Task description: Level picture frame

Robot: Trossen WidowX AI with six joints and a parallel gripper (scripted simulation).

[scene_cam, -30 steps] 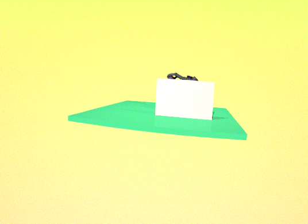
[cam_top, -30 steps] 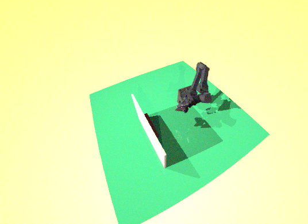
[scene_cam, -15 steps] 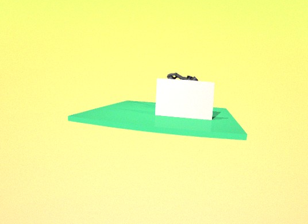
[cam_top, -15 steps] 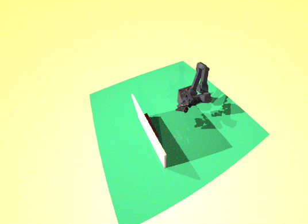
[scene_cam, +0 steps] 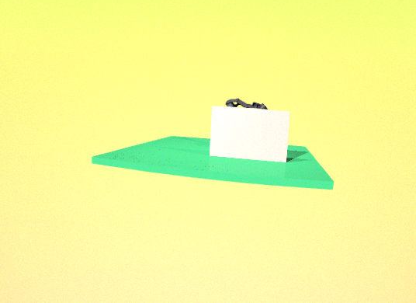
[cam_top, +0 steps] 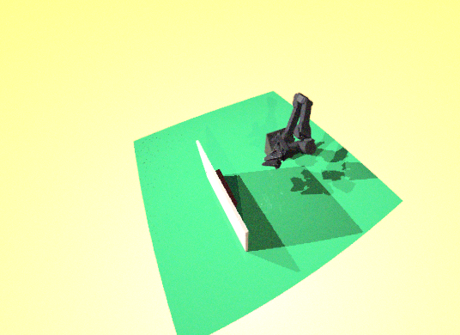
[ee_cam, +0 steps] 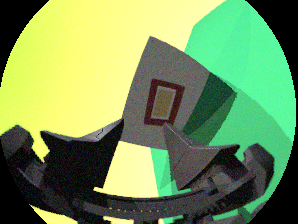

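Right now my gripper tip is 200 mm short of the picture frame, 90 mm above it and 10 mm to the right of it. The rest, counted from my gripper tip: wall panel: 210 mm ahead, 100 mm below, 20 mm to the left.
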